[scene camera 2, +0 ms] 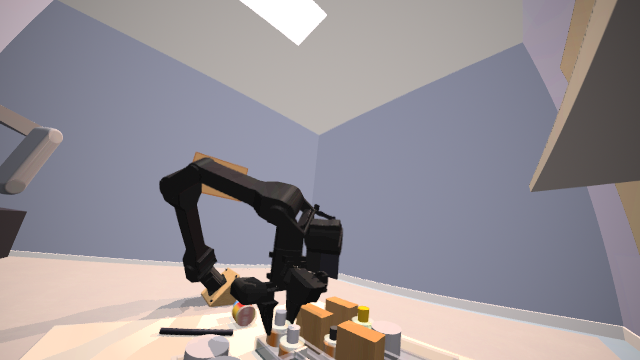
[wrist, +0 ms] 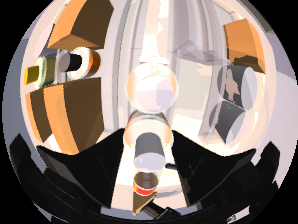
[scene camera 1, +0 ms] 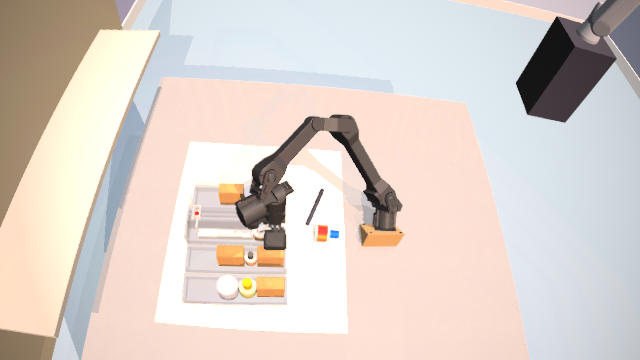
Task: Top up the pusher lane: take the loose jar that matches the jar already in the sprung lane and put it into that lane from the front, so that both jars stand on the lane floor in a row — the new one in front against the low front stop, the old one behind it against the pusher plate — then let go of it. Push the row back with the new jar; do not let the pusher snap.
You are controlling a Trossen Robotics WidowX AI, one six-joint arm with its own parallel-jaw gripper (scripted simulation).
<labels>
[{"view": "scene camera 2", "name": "my gripper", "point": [278, 331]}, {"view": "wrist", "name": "my gripper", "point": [147, 133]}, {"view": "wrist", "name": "jar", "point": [147, 137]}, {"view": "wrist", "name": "jar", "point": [152, 87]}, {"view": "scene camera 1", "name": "my gripper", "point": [274, 231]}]
</labels>
